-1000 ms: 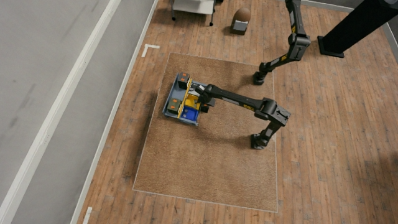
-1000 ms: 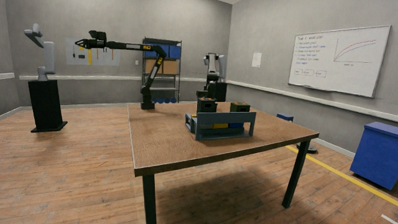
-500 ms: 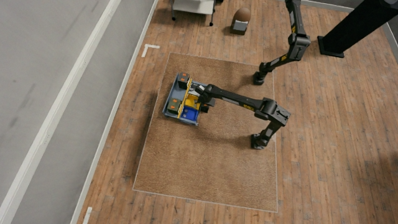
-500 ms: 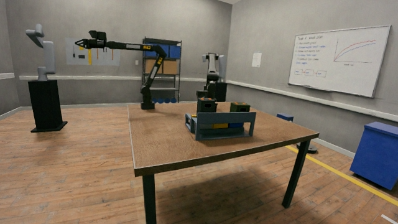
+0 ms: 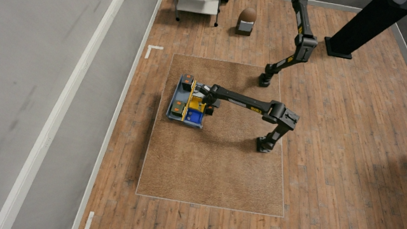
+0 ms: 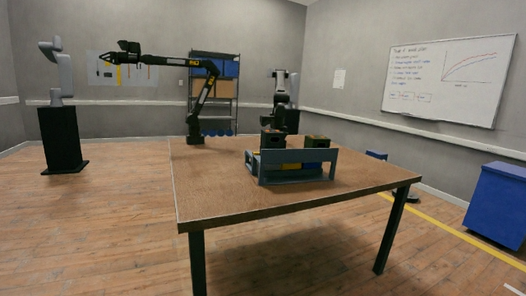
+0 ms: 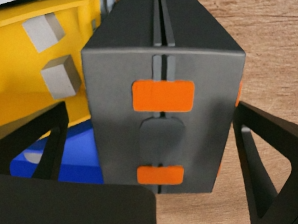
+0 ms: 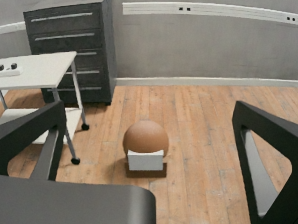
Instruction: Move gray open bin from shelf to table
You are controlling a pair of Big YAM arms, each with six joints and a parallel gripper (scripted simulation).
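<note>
The gray open bin lies 110 mm ahead of my left hand, 120 mm to the right of it and 70 mm below it. From my left hand the other things lie so: blue-gray shelf (160 mm ahead, 20 mm to the right, 50 mm below); yellow bin (130 mm ahead, 10 mm to the right, 70 mm below); blue bin (140 mm ahead, 100 mm to the left, 70 mm below).
</note>
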